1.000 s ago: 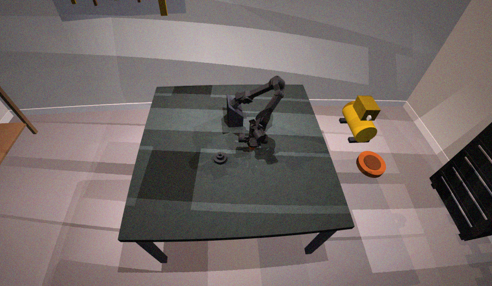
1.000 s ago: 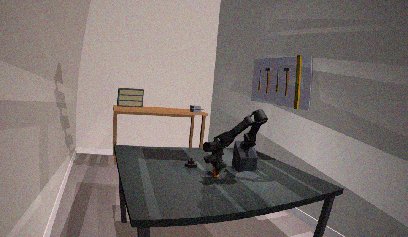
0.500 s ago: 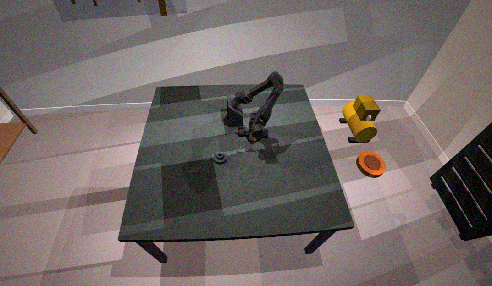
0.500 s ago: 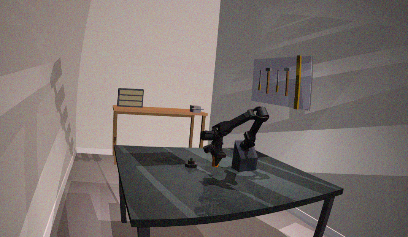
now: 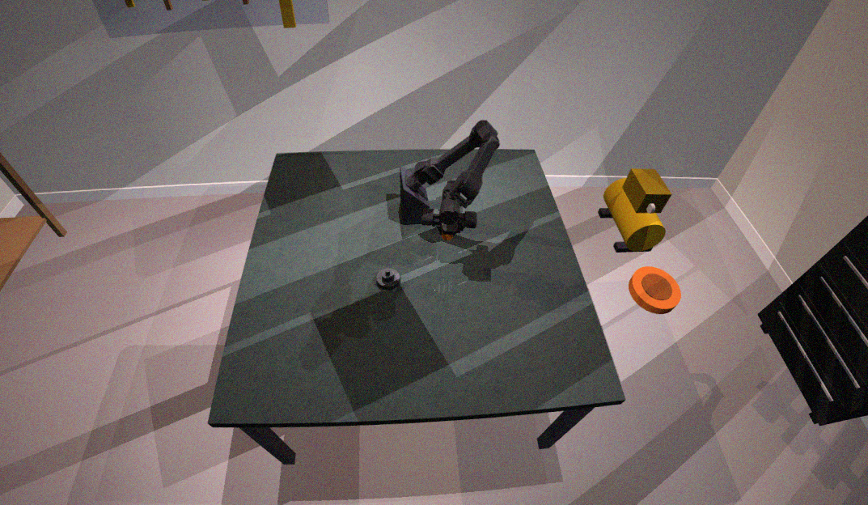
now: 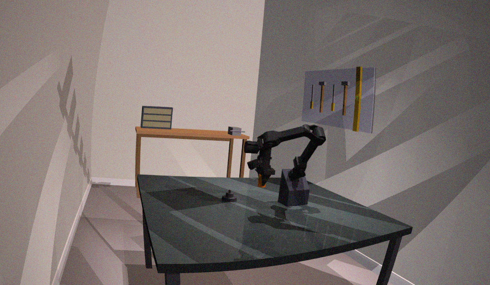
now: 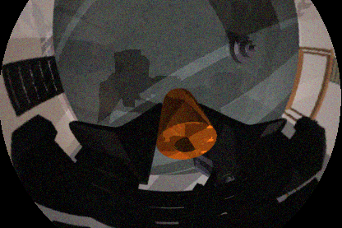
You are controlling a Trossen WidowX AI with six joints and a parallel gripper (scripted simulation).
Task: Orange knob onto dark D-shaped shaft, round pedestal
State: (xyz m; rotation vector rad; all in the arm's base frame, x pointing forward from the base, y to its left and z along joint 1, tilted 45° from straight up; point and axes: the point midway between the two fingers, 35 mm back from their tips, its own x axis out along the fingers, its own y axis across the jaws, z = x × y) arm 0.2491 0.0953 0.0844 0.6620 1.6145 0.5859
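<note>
The round pedestal lies 100 mm ahead of my gripper tip, 210 mm to the right of it and 110 mm below it. From my gripper tip the other things lie so: orange knob (20 mm above).
</note>
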